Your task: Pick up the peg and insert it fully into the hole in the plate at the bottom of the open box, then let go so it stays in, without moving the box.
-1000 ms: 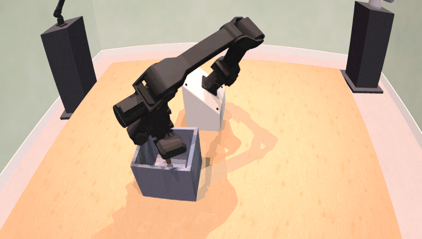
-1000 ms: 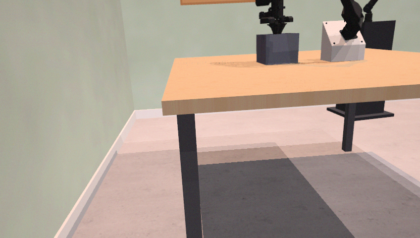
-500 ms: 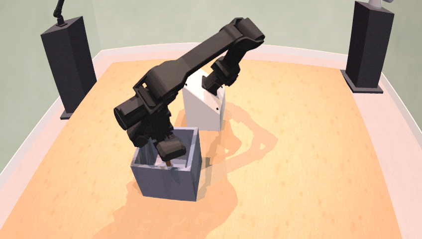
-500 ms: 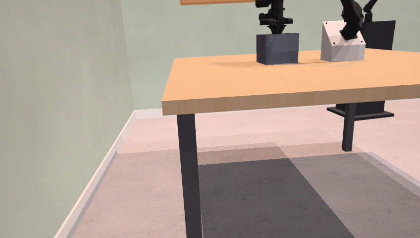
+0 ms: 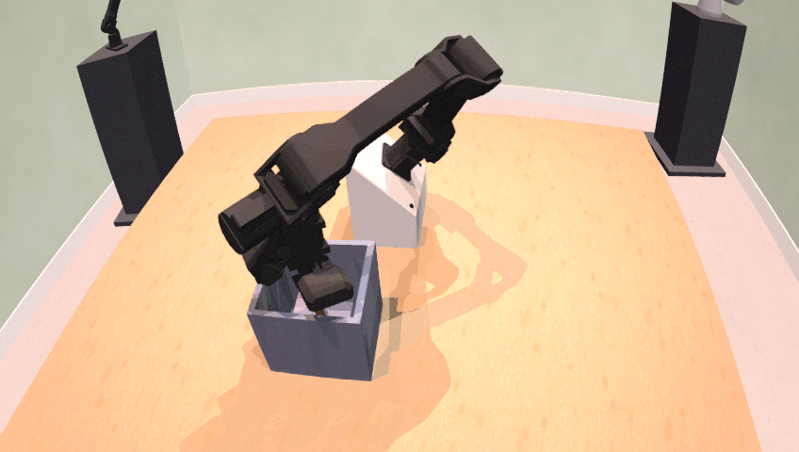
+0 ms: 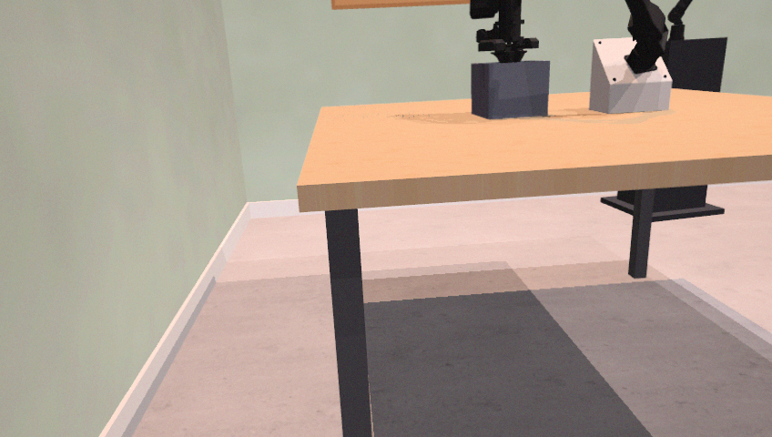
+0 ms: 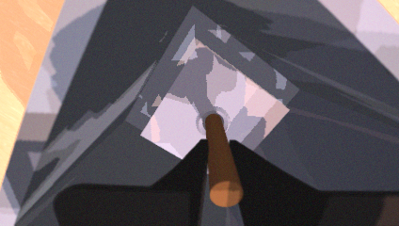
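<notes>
Now: hand 8 cm above the pale plate. Also, from my hand: brown peg 4 cm below.
</notes>
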